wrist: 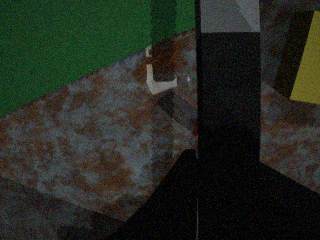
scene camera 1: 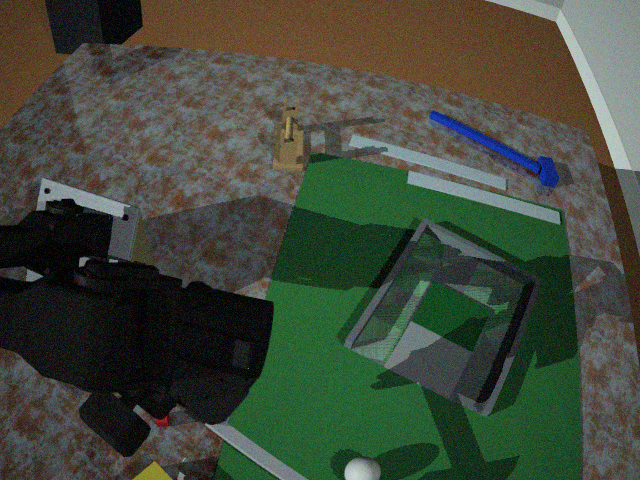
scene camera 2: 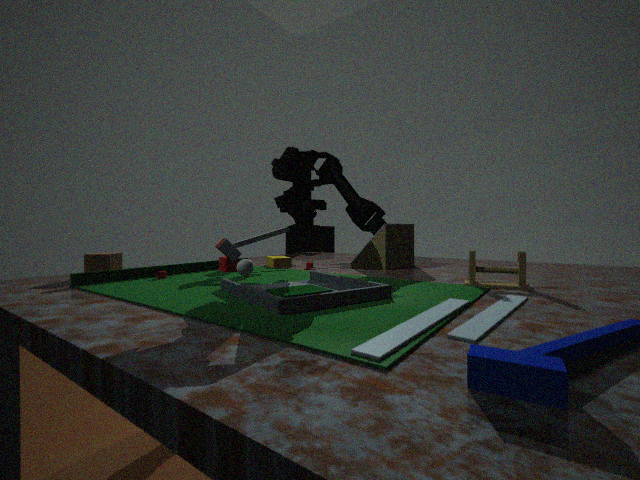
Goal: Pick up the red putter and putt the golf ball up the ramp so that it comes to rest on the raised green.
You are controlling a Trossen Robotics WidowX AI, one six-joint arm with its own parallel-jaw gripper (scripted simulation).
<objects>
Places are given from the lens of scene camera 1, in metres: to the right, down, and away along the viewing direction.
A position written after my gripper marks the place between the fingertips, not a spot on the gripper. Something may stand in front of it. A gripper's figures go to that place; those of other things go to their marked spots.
my gripper (scene camera 1: 176,399): -0.15, 0.17, 0.51
blue putter (scene camera 1: 544,166): 0.44, -0.14, 0.93
</objects>
